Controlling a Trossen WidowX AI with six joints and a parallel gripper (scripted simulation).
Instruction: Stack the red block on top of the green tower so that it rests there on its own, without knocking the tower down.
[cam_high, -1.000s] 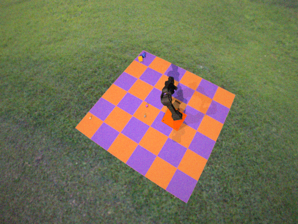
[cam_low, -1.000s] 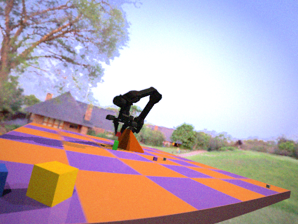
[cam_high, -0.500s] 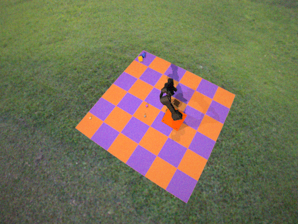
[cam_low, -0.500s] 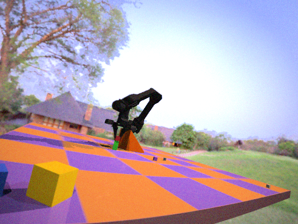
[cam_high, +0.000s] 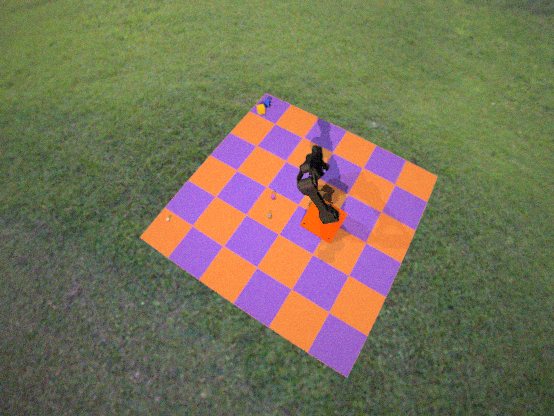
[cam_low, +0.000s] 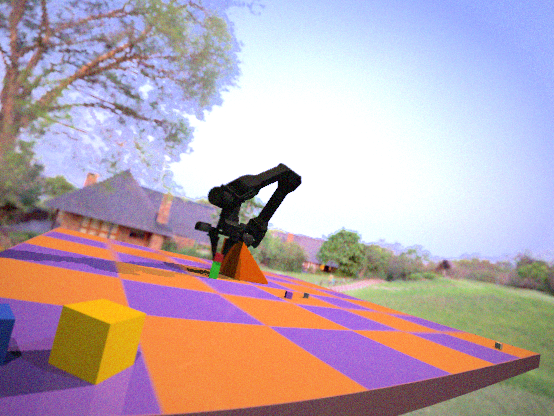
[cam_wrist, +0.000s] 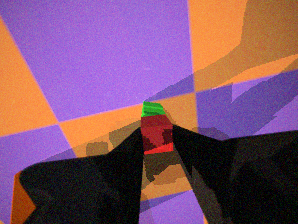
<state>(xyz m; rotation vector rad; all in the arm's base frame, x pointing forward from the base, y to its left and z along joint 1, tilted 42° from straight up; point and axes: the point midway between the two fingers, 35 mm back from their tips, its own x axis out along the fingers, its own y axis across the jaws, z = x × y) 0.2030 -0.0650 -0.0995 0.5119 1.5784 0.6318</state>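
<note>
The red block lies right at my gripper tip. The rest, counted from my gripper tip: grey block 31 cm to the left, 7 cm ahead, 5 cm below; then yellow cube 64 cm ahead, 24 cm to the right, 4 cm below; then purple block 21 cm to the left, 14 cm ahead, 5 cm below.
</note>
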